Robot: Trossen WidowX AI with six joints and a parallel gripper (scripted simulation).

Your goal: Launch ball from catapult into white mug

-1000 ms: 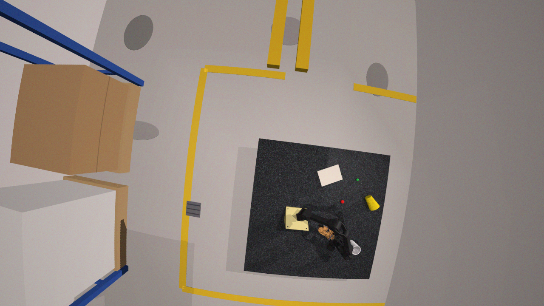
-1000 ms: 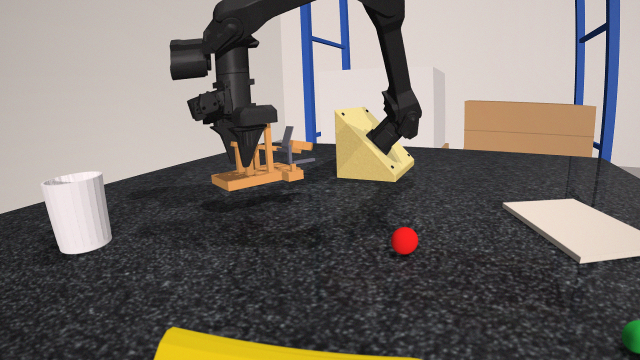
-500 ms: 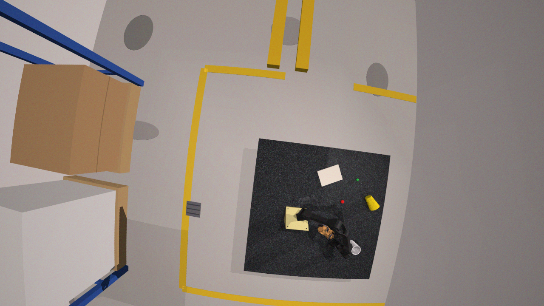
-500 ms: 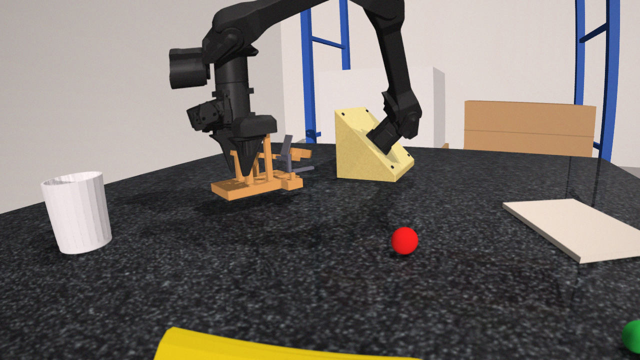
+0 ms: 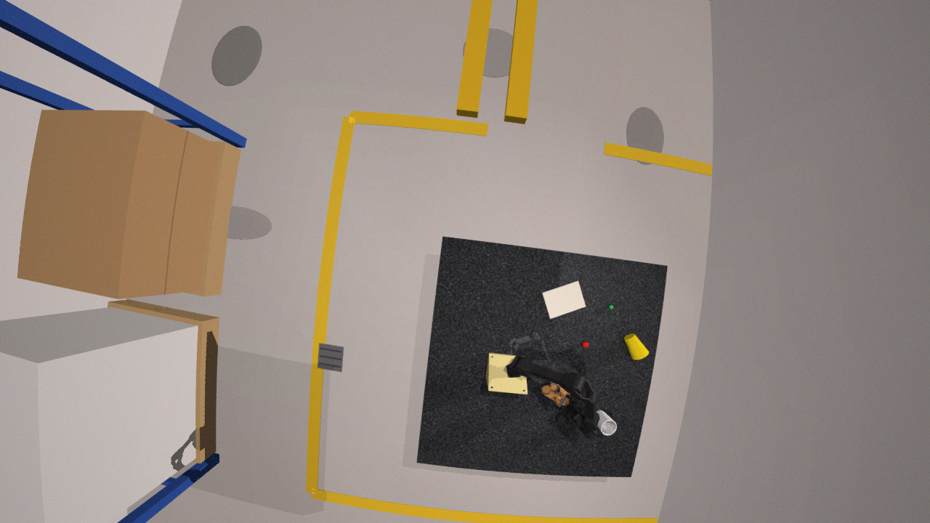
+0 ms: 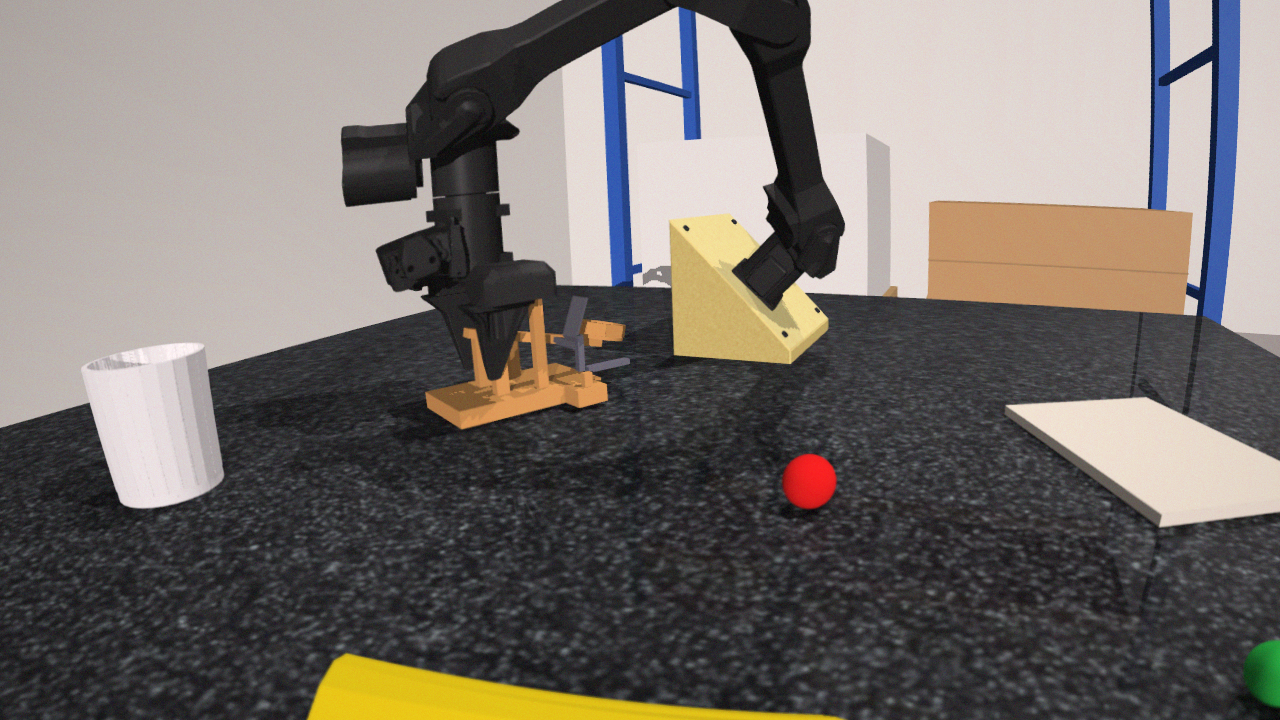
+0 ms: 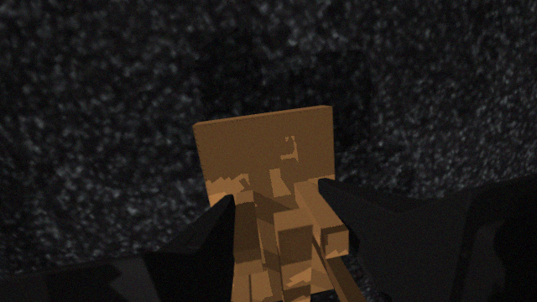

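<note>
Now: gripper tip 11 cm short of the red ball, 30 cm to the right of it and 2 cm above it. Also, from my gripper tip: white flat slab: 1 cm behind, 54 cm to the left, 3 cm below; then catapult: 5 cm behind, 5 cm to the left, 2 cm above; then white mug: 24 cm ahead, 14 cm to the right.
</note>
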